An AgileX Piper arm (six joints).
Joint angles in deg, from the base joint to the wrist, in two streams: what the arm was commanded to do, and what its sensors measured. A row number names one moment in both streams.
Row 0, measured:
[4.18 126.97 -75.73 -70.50 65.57 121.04]
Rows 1 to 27, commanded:
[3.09 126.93 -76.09 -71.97 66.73 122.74]
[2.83 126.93 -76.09 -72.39 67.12 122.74]
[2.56 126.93 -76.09 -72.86 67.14 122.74]
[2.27 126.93 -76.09 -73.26 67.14 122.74]
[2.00 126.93 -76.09 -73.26 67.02 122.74]
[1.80 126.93 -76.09 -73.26 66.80 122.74]
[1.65 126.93 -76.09 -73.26 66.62 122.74]
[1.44 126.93 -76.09 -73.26 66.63 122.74]
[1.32 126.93 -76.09 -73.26 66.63 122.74]
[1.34 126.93 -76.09 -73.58 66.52 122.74]
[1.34 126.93 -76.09 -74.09 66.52 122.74]
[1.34 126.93 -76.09 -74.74 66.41 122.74]
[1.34 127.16 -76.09 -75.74 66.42 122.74]
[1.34 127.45 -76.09 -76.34 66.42 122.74]
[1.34 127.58 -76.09 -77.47 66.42 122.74]
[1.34 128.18 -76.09 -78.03 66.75 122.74]
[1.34 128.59 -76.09 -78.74 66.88 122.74]
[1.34 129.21 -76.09 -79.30 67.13 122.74]
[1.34 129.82 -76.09 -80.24 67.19 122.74]
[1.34 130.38 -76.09 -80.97 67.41 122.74]
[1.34 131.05 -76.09 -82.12 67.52 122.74]
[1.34 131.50 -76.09 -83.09 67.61 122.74]
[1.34 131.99 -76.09 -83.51 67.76 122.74]
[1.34 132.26 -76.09 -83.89 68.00 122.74]
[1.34 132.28 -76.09 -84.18 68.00 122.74]
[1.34 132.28 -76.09 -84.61 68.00 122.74]
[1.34 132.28 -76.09 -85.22 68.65 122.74]
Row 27, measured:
[1.43 132.05 -75.73 -82.35 66.81 121.04]
